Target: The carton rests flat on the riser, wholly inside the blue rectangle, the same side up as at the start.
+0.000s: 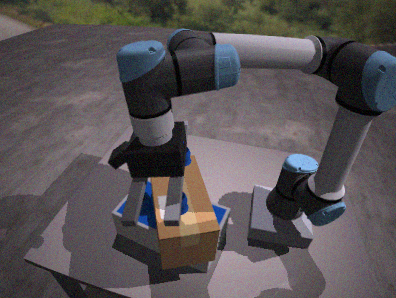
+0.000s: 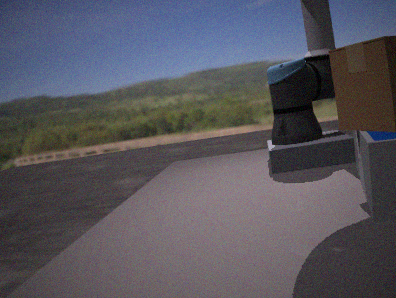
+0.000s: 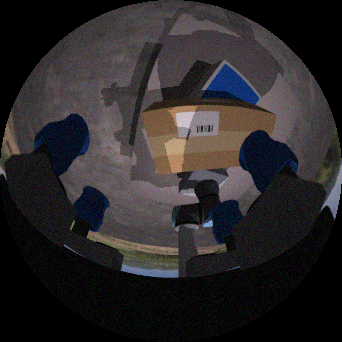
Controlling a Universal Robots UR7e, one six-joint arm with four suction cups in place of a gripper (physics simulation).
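Where they show: hand at its tool point: [image 1: 165, 183] [image 3: 159, 181]; arm's base at its link origin: [image 1: 284, 205] [image 2: 297, 139] [image 3: 205, 187].
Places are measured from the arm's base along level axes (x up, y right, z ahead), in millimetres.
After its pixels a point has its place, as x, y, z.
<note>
The brown carton [image 1: 200, 198] @(213, -179, 340) [image 2: 365, 86] @(136, -9, 455) [image 3: 207, 150] @(214, -180, 371) lies flat on the grey riser [image 1: 133, 229] @(16, -164, 557) [image 2: 380, 176] @(6, 40, 569), label side up. It sits skewed across the blue rectangle [image 1: 221, 213] @(57, -101, 262) [image 2: 380, 135] @(58, 7, 519) [image 3: 229, 83] @(58, -99, 551). Its near end appears to stick out past the rectangle and over the riser's front edge. My suction gripper [image 1: 155, 198] [image 3: 161, 181] @(356, -272, 420) hangs above the carton's left half. Its blue cups are clear of the carton and hold nothing.
The riser stands on a grey table slab [image 1: 243, 160] [image 2: 198, 224]. The arm's base sits on a low grey pedestal [image 1: 278, 232] @(1, -132, 52) [image 2: 310, 154] @(-25, 6, 128) to the right of the riser. Rough dark ground surrounds the table.
</note>
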